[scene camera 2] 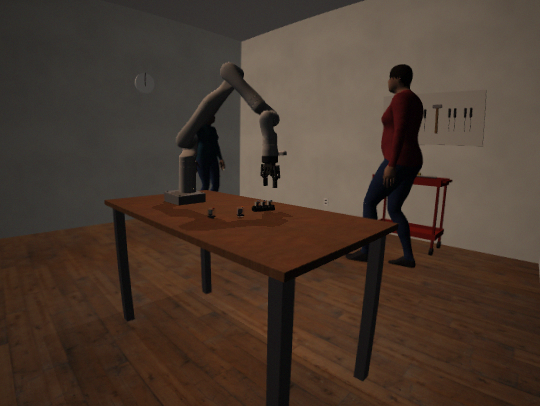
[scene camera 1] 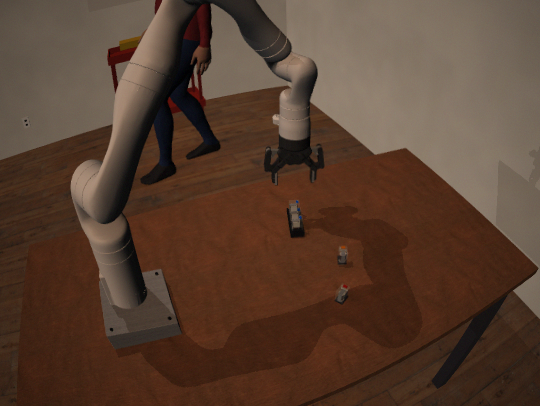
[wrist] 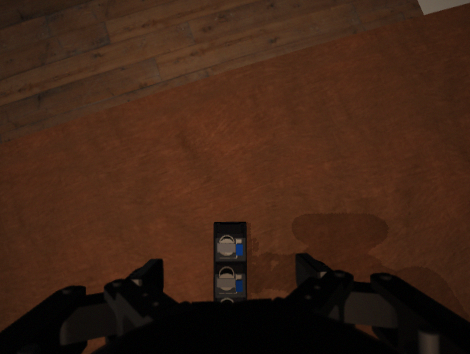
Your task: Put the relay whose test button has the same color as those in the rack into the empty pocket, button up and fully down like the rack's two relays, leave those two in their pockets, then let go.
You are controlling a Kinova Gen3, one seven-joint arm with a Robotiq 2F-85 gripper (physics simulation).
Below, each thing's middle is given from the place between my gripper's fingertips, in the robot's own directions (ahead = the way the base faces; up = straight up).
My gripper is now 1 cm past the black rack (wrist: 223, 227), 3 cm to the left of it and 10 cm above it.
